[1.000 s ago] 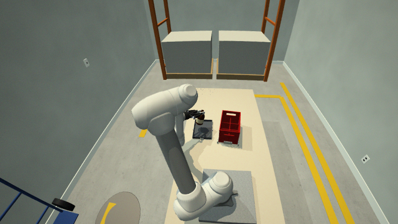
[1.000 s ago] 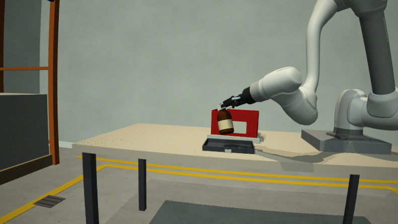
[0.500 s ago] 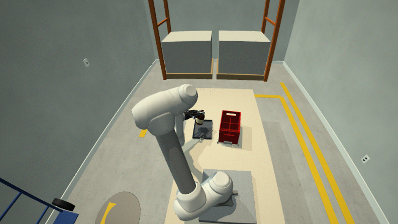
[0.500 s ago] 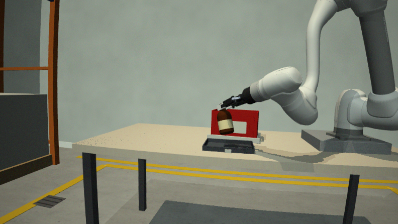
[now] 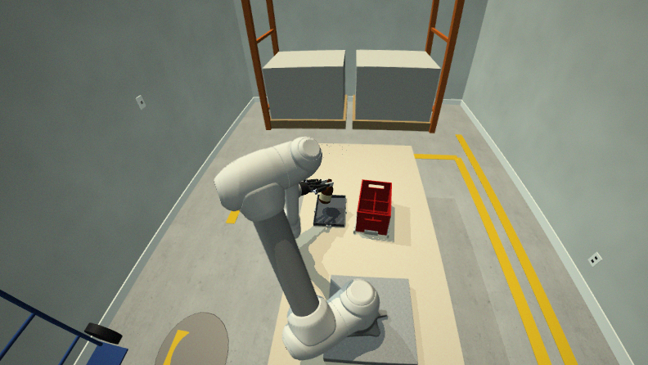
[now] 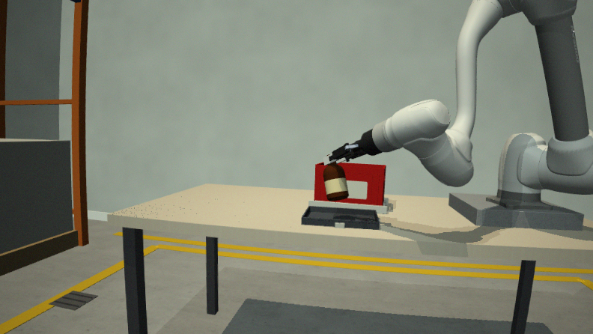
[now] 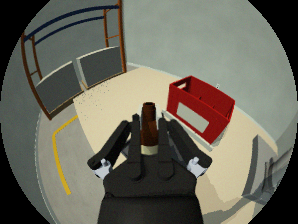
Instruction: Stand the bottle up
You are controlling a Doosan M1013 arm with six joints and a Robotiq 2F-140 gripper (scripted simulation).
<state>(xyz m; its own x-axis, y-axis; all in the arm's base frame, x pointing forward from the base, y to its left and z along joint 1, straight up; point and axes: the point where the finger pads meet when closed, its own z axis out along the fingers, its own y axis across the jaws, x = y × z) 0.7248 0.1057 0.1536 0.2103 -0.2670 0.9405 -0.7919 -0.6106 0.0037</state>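
Now: the bottle 60 mm below my hand. Round my hand: tray (200 mm below, 30 mm behind, 10 mm to the right); red crate (280 mm to the right, 130 mm below, 90 mm behind).
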